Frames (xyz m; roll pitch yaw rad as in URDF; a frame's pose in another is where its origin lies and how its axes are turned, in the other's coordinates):
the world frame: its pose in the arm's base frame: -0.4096 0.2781 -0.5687 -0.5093 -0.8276 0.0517
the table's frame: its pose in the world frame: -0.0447 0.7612 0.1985 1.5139 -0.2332 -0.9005
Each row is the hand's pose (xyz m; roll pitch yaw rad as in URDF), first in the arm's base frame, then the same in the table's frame.
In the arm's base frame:
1: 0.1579 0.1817 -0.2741 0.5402 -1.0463 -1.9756
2: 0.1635 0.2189 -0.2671 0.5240 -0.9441 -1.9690
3: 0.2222 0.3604 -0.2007 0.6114 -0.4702 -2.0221
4: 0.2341 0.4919 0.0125 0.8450 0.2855 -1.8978
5: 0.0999 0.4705 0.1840 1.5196 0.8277 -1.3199
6: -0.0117 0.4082 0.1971 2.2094 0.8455 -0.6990
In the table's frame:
1: 0.8689 -0.6630 -0.0646 -2.0914 -0.1003 0.2125
2: 0.8543 -0.6402 -0.0916 -2.0942 -0.1874 0.1583
3: 0.8322 -0.5606 -0.2367 -1.9500 -0.6143 -0.0720
4: 0.9373 -0.3938 -0.3917 -0.9412 -0.9770 -1.0813
5: 1.0900 -0.2468 -0.3375 -0.0348 -0.5075 -1.8591
6: 1.1336 -0.2081 -0.2230 0.2192 -0.1066 -1.9625

